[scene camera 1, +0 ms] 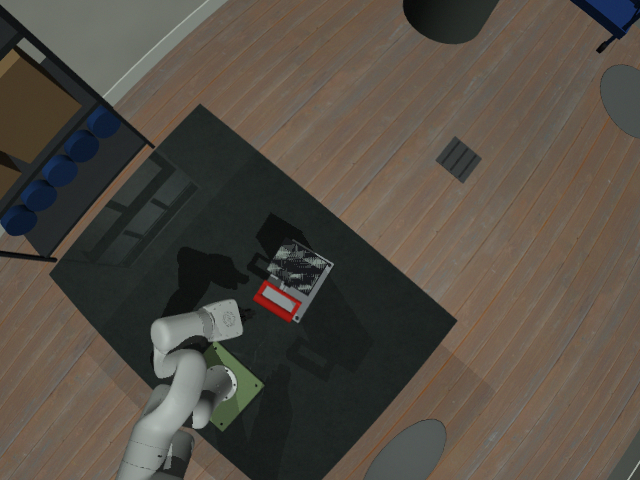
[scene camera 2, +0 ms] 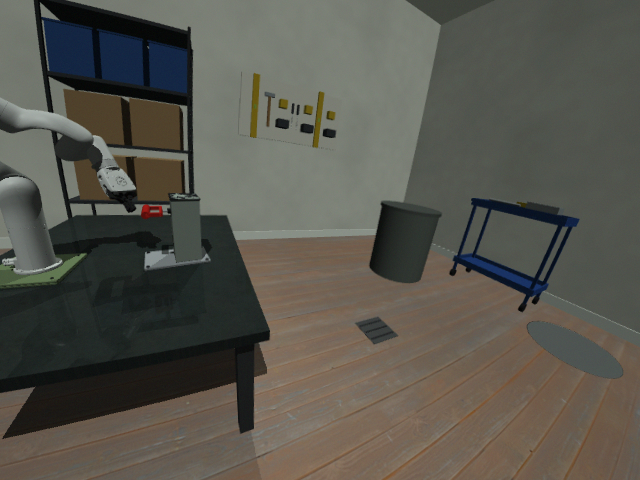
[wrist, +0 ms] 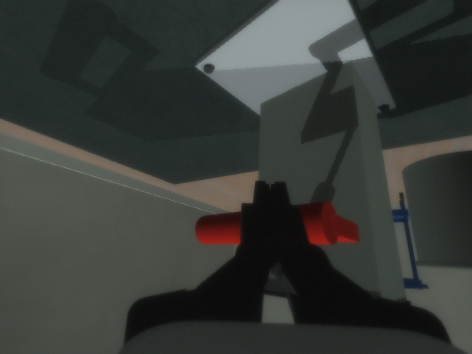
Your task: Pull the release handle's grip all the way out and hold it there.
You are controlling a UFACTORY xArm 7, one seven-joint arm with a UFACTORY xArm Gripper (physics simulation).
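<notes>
The release handle's red grip (scene camera 1: 272, 308) (scene camera 2: 146, 212) (wrist: 218, 229) is a rectangular loop with a thick round bar. It stands out from the upper part of a grey post (scene camera 2: 186, 229) (wrist: 285, 150), on the side facing the arm. A short stretch of rod shows between grip and post. The post stands on a light base plate (scene camera 1: 316, 287) (scene camera 2: 155, 261) (wrist: 280, 45). My gripper (scene camera 1: 251, 312) (scene camera 2: 131, 207) (wrist: 266, 200) is shut and empty. In both scene views its fingertips are a small gap short of the grip. In the wrist view the fingers hide the bar's middle.
The dark table (scene camera 1: 392, 310) (scene camera 2: 103, 330) carries the handle unit and the arm's green mounting plate (scene camera 1: 240, 379) (scene camera 2: 67, 273). A shelf rack (scene camera 2: 191, 118) stands behind the table. A grey bin (scene camera 2: 405, 242) and a blue cart (scene camera 2: 522, 211) stand on the floor farther off.
</notes>
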